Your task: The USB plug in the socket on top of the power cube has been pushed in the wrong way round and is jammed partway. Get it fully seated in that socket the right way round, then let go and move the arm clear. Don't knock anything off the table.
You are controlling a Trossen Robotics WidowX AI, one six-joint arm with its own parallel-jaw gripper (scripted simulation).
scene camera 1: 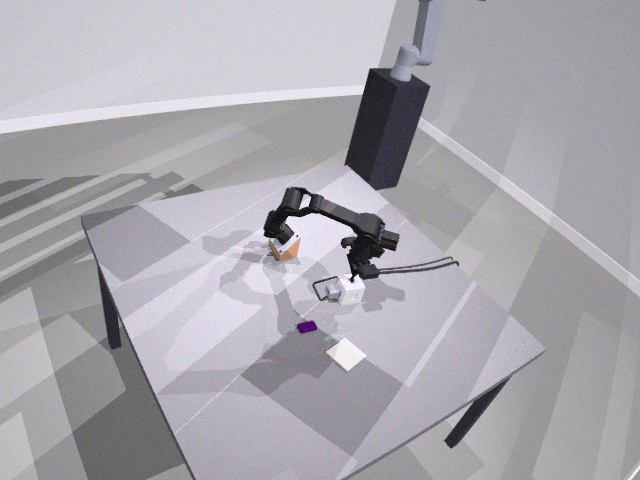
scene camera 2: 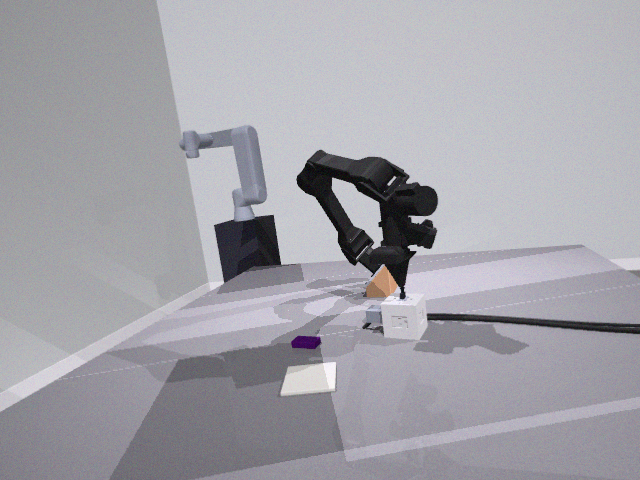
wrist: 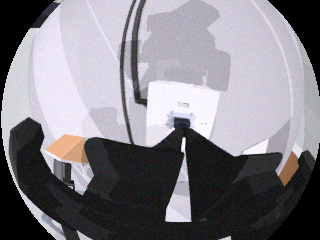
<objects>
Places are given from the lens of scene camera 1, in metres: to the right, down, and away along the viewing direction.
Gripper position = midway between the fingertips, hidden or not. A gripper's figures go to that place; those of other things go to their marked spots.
my gripper (scene camera 1: 353,275): 0.12, 0.12, 1.68
flat white tile (scene camera 1: 347,355): 0.09, 0.36, 1.53
white power cube (scene camera 1: 351,294): 0.11, 0.19, 1.68
</objects>
